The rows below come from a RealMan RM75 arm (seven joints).
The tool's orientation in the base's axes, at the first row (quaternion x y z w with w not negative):
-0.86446 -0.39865 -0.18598 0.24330
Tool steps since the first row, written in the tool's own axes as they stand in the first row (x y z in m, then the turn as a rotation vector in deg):
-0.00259 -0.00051 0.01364 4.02 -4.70 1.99
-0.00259 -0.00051 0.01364 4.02 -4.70 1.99
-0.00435 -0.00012 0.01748 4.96 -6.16 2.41
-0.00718 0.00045 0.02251 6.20 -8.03 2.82
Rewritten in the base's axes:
-0.00025 0.00650 -0.01228 -0.95 6.19 1.74
-0.00025 0.00650 -0.01228 -0.95 6.19 1.74
-0.00053 0.00741 -0.01641 -1.46 7.81 2.28
-0.00118 0.00825 -0.02211 -2.10 9.84 3.09

